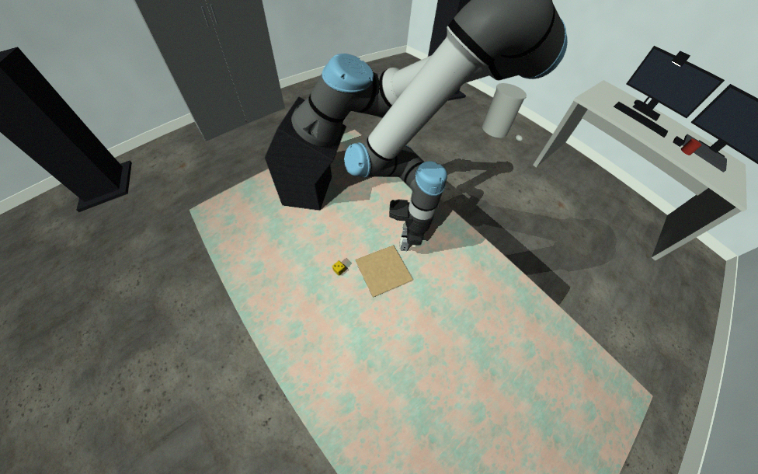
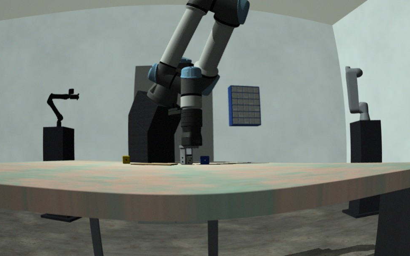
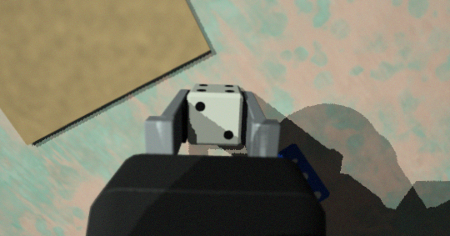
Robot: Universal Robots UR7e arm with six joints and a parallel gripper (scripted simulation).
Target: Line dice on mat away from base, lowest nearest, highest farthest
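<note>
Now: the tan mat 110 mm to the right of my hand, 50 mm ahead of it and 20 mm below it. The rest, counted from my hand: yellow die 230 mm to the right, 10 mm behind; white die right at my hand; blue die 60 mm to the left, 20 mm behind.
</note>
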